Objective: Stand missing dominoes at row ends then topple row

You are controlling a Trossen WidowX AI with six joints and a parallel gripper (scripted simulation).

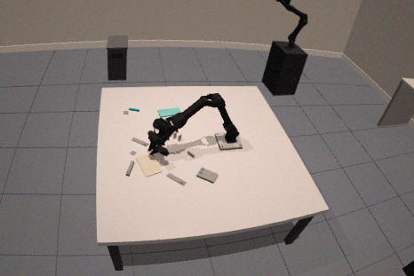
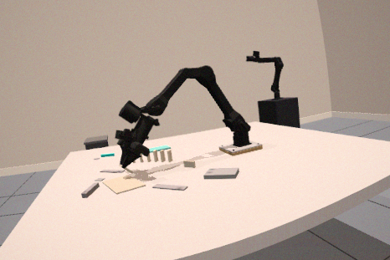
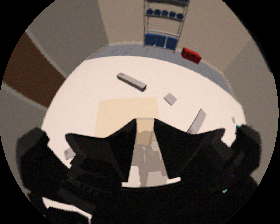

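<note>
My gripper tip is now 5 cm above the beige card, 4 cm to the right of it and 1 cm short of it. Round my gripper tip: teal plate (41 cm to the right, 22 cm behind, 5 cm below); flat grey strip (17 cm to the left, 12 cm behind, 5 cm below); dark grey slab (30 cm behind, 18 cm to the left, 4 cm below).
</note>
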